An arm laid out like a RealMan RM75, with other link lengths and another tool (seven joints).
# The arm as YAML. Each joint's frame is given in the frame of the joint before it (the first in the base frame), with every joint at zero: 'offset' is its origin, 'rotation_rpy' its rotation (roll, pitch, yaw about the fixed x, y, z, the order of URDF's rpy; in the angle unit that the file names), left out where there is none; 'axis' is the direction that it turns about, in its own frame. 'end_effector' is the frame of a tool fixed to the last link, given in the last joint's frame.
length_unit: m
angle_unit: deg
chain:
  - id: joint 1
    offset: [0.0, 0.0, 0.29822]
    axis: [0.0, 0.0, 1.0]
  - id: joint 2
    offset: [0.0, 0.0, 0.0]
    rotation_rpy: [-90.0, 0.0, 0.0]
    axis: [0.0, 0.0, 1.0]
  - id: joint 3
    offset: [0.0, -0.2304, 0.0]
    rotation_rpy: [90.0, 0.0, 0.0]
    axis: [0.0, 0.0, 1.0]
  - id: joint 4
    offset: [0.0, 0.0, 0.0]
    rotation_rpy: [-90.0, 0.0, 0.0]
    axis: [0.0, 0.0, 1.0]
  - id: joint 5
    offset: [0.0, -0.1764, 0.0]
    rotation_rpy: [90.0, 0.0, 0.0]
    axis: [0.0, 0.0, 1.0]
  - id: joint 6
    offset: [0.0, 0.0, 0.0]
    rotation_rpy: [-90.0, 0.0, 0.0]
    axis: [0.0, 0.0, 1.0]
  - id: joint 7
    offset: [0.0, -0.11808, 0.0]
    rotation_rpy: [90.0, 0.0, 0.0]
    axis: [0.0, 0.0, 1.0]
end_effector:
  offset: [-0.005, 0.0, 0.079]
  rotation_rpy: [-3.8, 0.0, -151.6]
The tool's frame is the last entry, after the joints.
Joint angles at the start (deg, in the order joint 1, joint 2, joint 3, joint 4, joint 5, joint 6, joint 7):
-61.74 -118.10 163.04 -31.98 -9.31 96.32 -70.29
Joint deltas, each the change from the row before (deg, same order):
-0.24 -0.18 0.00 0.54 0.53 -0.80 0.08
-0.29 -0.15 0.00 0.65 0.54 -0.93 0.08
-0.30 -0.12 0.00 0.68 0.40 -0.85 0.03
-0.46 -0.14 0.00 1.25 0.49 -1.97 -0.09
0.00 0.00 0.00 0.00 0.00 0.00 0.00
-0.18 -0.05 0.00 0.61 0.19 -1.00 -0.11
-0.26 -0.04 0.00 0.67 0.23 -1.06 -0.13
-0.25 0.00 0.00 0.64 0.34 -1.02 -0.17
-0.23 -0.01 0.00 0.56 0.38 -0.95 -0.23
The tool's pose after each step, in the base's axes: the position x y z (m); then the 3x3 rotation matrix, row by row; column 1 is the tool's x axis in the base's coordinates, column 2 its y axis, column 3 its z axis. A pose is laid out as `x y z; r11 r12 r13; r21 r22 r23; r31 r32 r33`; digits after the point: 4 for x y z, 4 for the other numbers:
-0.1347 0.3562 0.0131; -0.9169 0.1513 0.3693; 0.2550 0.9340 0.2504; -0.3071 0.3238 -0.8949
-0.1341 0.3564 0.0094; -0.9189 0.1565 0.3620; 0.2560 0.9349 0.2457; -0.3000 0.3185 -0.8992
-0.1329 0.3567 0.0061; -0.9200 0.1611 0.3573; 0.2575 0.9357 0.2411; -0.2955 0.3138 -0.9023
-0.1315 0.3588 0.0007; -0.9236 0.1639 0.3464; 0.2569 0.9356 0.2423; -0.2844 0.3128 -0.9062
-0.1315 0.3588 0.0007; -0.9236 0.1639 0.3464; 0.2569 0.9356 0.2423; -0.2844 0.3128 -0.9062
-0.1311 0.3600 -0.0017; -0.9258 0.1634 0.3409; 0.2551 0.9355 0.2445; -0.2790 0.3133 -0.9077
-0.1303 0.3613 -0.0043; -0.9278 0.1640 0.3351; 0.2542 0.9354 0.2459; -0.2731 0.3134 -0.9095
-0.1299 0.3625 -0.0066; -0.9303 0.1647 0.3277; 0.2526 0.9355 0.2469; -0.2659 0.3125 -0.9120
-0.1298 0.3635 -0.0088; -0.9332 0.1646 0.3195; 0.2499 0.9361 0.2477; -0.2583 0.3110 -0.9147

